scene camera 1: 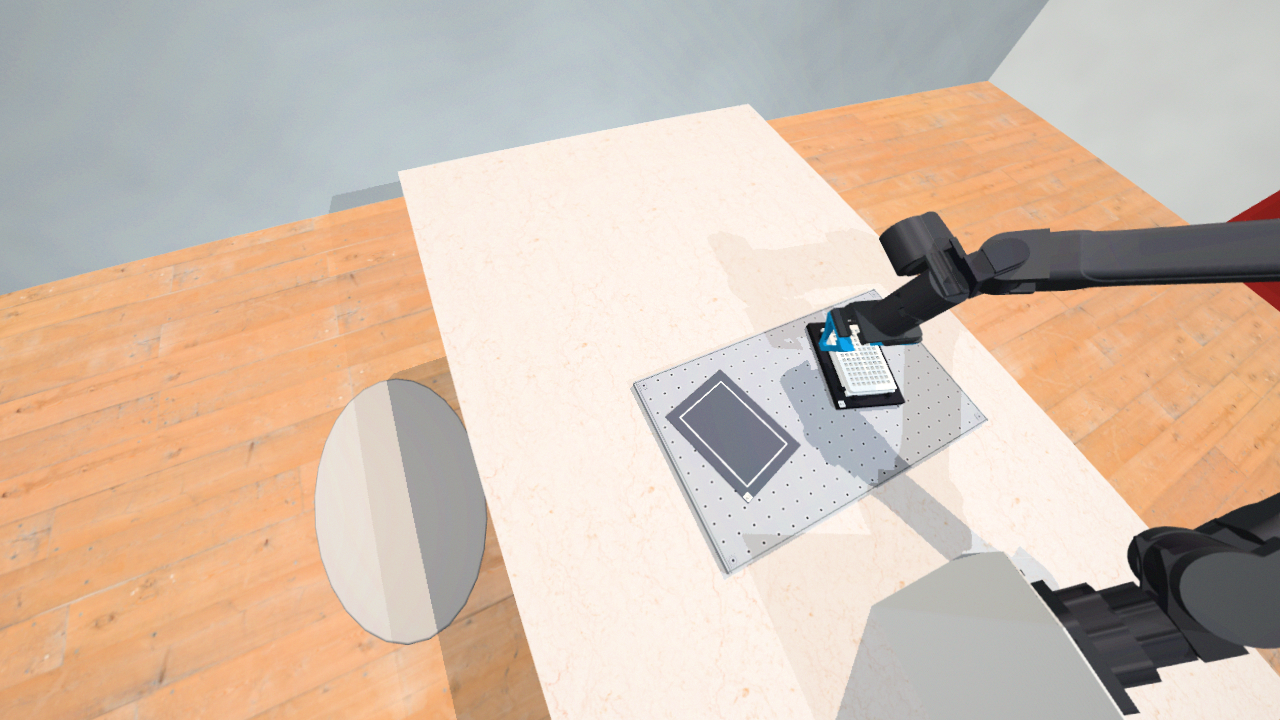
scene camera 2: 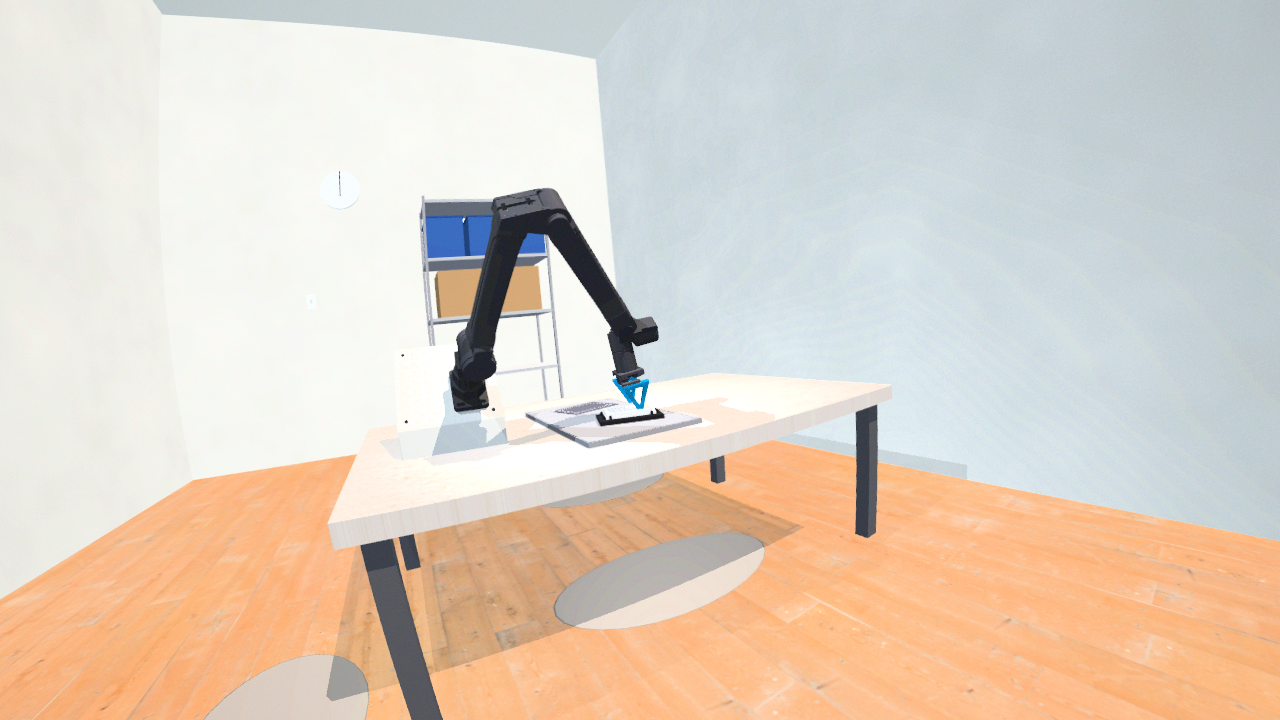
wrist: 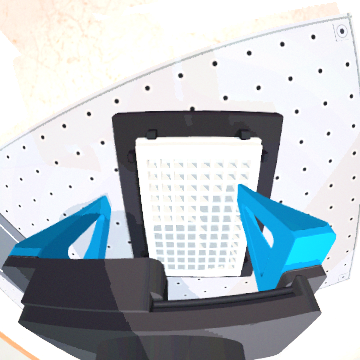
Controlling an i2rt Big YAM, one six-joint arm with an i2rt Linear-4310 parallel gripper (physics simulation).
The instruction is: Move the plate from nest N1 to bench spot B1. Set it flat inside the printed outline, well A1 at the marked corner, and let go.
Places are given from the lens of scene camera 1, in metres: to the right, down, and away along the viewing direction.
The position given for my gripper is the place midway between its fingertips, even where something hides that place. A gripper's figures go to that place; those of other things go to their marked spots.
my gripper [scene camera 1: 845,344]: 0.35, -0.03, 0.66
white well plate [scene camera 1: 863,371]: 0.37, 0.02, 0.64
printed outline [scene camera 1: 744,444]: 0.16, 0.13, 0.59
black flat block [scene camera 1: 830,374]: 0.32, 0.02, 0.65
The marked spots on the black flat block and the printed outline are 0.20 m apart.
